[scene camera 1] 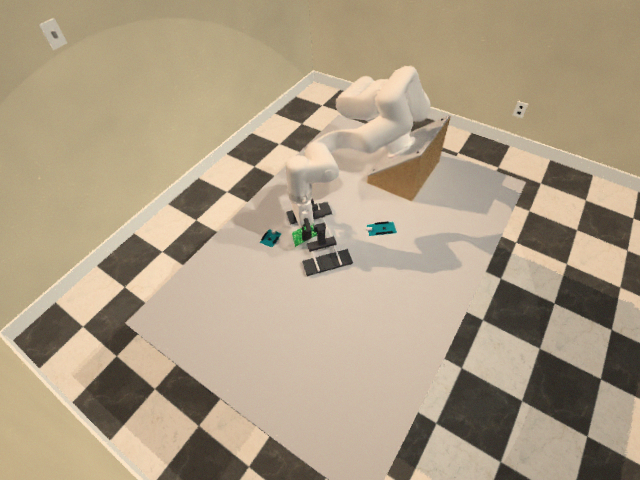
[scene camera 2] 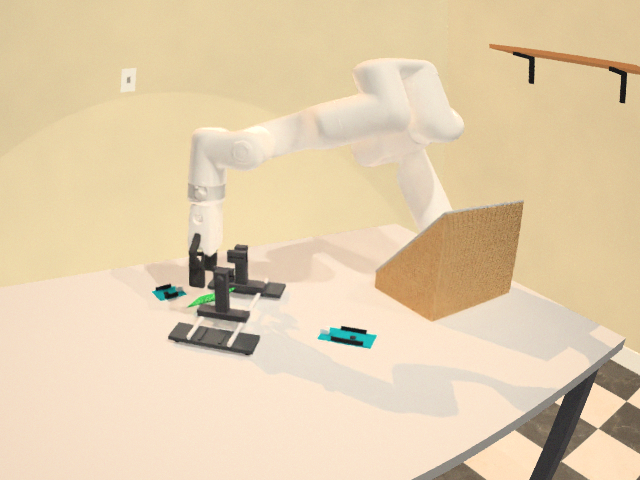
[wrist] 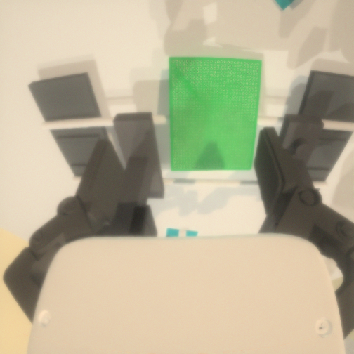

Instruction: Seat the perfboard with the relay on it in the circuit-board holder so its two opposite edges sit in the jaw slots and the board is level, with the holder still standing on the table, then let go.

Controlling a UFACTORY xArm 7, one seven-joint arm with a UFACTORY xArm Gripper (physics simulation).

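Places are measured from the arm's base along level axes (x ahead, y left, z up), in millimetres.
Pixels of known places: gripper, between the fingertips: (scene camera 1: 302,229) (scene camera 2: 203,278); arm's base, origin of its link: (scene camera 1: 401,148) (scene camera 2: 444,239).
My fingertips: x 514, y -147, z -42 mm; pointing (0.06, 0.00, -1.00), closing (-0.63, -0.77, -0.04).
For each thing: its top centre in the pictures, then the offset to it from my fingertips. Level surfaces: height alone.
- green perfboard, centre of its top: (scene camera 2: 212,288) (scene camera 1: 304,230) dx -21, dy -6, dz -28 mm
- black circuit-board holder, centre of its top: (scene camera 2: 229,261) (scene camera 1: 316,217) dx -44, dy +32, dz +40 mm
- small teal board, centre of its top: (scene camera 2: 168,288) (scene camera 1: 270,236) dx +40, dy -121, dz -64 mm
- table, height of its surface: dz -77 mm
The green perfboard (scene camera 1: 298,236) (scene camera 2: 202,299) (wrist: 215,110) is tilted, leaning across the rails between the jaw posts of the black circuit-board holder (scene camera 1: 327,262) (scene camera 2: 214,338) (wrist: 67,97). No relay shows on its visible face; its underside is hidden. The holder stands on the table. My gripper (scene camera 1: 311,228) (scene camera 2: 203,272) (wrist: 185,150) is open and empty, pointing down above the board, close to the jaw posts. In the wrist view the right finger overlaps the line of the board's right edge, and the left finger is well left of the board, in front of the left jaw post.
A small teal board (scene camera 1: 270,238) (scene camera 2: 168,292) lies beside the holder on its far left. Another teal board (scene camera 1: 382,228) (scene camera 2: 347,337) lies right of the holder. A wooden wedge-shaped stand (scene camera 1: 413,173) (scene camera 2: 465,263) stands at the arm's base. The table (scene camera 1: 289,351) (scene camera 2: 129,403) carries all of these.
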